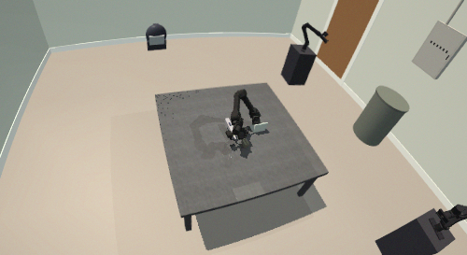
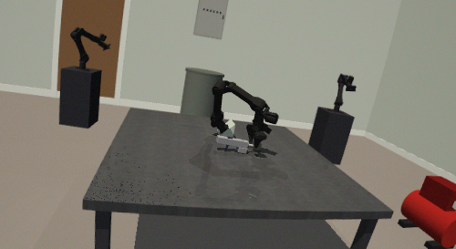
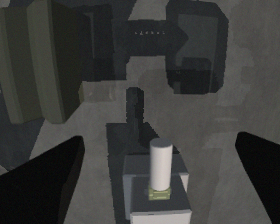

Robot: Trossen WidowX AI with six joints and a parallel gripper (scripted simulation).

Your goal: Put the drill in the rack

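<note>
The drill is 1 cm ahead of my gripper tip and 6 cm to the right of it. Round my gripper tip: dark blue key (2 cm ahead, 15 cm to the right, 1 cm above).
</note>
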